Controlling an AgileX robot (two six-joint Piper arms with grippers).
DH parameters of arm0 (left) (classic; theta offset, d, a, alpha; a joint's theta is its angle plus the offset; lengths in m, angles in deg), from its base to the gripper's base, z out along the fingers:
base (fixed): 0 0 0 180
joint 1: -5.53 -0.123 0 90
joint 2: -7.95 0 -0.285 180
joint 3: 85.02 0 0.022 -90
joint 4: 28.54 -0.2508 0 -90
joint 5: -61.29 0 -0.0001 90
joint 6: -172.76 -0.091 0 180
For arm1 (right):
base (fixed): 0 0 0 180
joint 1: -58.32 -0.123 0 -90
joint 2: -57.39 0 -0.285 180
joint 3: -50.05 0 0.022 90
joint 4: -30.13 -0.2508 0 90
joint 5: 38.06 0 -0.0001 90
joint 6: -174.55 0.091 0 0
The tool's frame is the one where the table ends.
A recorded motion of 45 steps. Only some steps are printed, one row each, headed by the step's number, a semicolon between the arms.
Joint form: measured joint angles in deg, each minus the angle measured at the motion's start. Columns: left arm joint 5, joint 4, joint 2, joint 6, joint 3, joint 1; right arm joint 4, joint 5, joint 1, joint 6, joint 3, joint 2.
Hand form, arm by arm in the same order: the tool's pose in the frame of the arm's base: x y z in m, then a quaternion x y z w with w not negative. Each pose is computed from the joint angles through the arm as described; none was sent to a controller.
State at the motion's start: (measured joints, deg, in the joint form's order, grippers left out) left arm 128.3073 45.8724 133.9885 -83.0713 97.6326 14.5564; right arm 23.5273 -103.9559 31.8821 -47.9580 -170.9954 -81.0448
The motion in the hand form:
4: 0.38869 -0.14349 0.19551 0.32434 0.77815 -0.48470 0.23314; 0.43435 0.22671 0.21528 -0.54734 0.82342 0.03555 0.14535
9: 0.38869 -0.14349 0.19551 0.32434 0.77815 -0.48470 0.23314; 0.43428 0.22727 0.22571 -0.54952 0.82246 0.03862 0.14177
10: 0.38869 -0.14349 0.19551 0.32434 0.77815 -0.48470 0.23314; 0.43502 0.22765 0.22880 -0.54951 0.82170 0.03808 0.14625
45: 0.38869 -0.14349 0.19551 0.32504 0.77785 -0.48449 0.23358; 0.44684 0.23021 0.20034 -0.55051 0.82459 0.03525 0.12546
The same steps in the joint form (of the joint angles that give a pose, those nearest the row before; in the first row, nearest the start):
4: 0.00 0.00 0.00 0.00 0.00 0.00; 0.00 -0.85 0.00 -0.04 -0.13 0.00
9: 0.00 0.00 0.00 0.00 0.00 0.00; -0.22 -3.90 0.00 -0.04 -2.94 -0.22
10: 0.00 0.00 0.00 0.00 0.00 0.00; -0.22 -4.05 0.00 -0.04 -3.64 -0.24
45: 0.00 0.00 0.00 -0.10 0.00 0.00; 0.39 -4.49 0.24 -0.13 -6.62 -5.14

